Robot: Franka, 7 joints.
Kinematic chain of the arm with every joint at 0, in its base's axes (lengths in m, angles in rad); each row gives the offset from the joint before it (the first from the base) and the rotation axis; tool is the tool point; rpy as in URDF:
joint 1: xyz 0 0 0.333 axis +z
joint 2: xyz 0 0 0 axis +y
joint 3: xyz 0 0 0.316 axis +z
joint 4: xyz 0.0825 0 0 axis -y
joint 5: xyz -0.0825 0 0.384 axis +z
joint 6: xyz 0 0 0 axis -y
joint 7: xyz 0.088 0 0 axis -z
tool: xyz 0 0 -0.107 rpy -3.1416 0 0
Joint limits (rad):
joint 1: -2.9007..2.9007
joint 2: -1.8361..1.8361
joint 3: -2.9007..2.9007
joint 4: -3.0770..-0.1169
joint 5: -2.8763..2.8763
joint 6: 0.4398..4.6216
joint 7: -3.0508..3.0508
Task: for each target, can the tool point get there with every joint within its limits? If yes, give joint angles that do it. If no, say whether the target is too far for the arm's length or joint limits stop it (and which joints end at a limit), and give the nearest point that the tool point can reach.
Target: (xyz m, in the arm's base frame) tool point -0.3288 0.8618 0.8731
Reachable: no: too far | nearest point -0.2639 0.6917 0.7665 | short by 0.211 m
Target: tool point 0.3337 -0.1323 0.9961
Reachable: yes | joints 2.3549 -0.5758 -0.1218 -0.3415 -1.8664 1.0103 -2.4708
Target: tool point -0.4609 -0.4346 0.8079
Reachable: yes | joints -0.0570 -0.7134 -1.8196 -1.0406 1.7208 1.6826 -1.3253
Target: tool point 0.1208 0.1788 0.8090
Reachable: yes | joints 2.2148 -0.9021 -0.7478 -1.9211 1.3524 0.7537 1.0655
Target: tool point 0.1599 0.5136 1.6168
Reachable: no: too far | nearest point 0.0986 0.3165 1.1242 | short by 0.534 m
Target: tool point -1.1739 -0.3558 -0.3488
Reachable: no: too far | nearest point -0.7176 -0.2175 -0.0838 | short by 0.545 m
